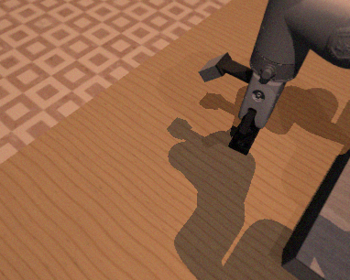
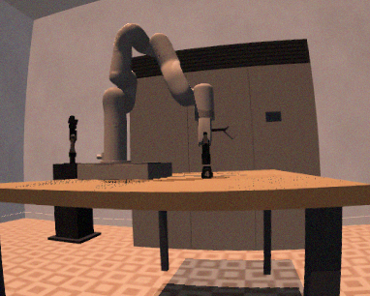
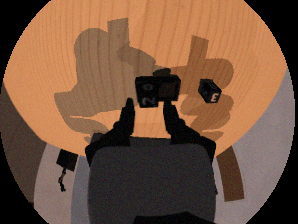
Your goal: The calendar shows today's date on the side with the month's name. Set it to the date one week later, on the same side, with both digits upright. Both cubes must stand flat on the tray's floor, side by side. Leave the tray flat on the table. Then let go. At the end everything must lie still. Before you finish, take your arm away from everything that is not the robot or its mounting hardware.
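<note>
Right now the black digit cube is 4 cm below my hand. Also, from my hand: black cube 2 cm ahead, 12 cm to the right, 5 cm below.
</note>
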